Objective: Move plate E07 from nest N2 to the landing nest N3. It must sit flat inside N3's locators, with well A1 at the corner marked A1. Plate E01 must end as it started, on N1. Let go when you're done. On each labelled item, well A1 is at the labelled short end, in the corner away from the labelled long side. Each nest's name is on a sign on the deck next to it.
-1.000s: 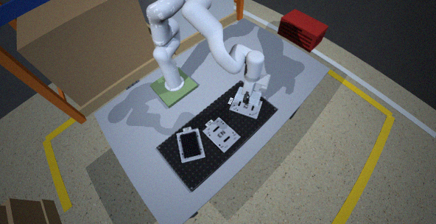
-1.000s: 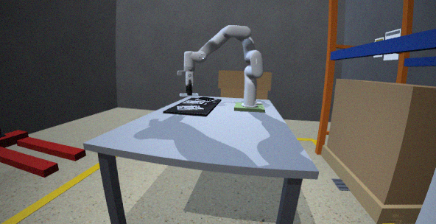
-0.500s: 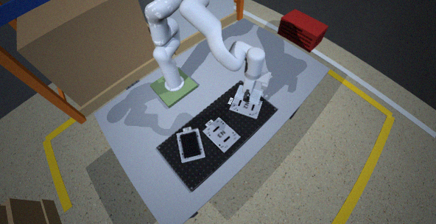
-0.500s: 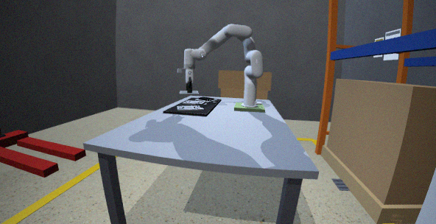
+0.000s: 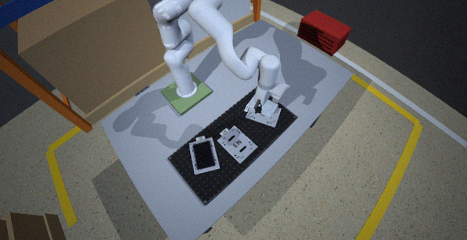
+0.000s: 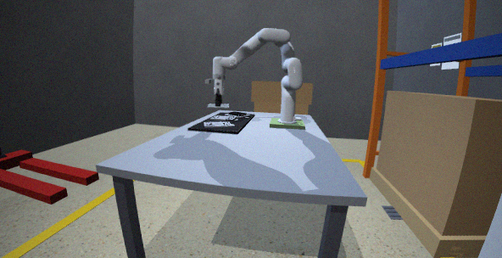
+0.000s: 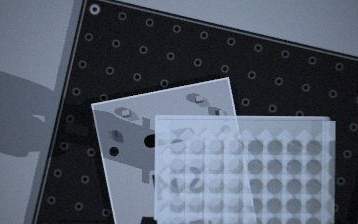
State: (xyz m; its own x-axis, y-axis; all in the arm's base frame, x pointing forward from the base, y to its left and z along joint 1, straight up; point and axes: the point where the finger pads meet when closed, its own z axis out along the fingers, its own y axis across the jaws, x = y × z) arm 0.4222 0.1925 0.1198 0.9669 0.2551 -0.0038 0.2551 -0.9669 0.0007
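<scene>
Now: the nest N3 30 mm ahead of my hand, 190 mm to the right of it and 130 mm below it. Also, from my hand: nest N2: 30 mm to the left, 130 mm below; then black well plate: 30 mm behind, 360 mm to the right, 110 mm below; then white well plate: 10 mm below.
</scene>
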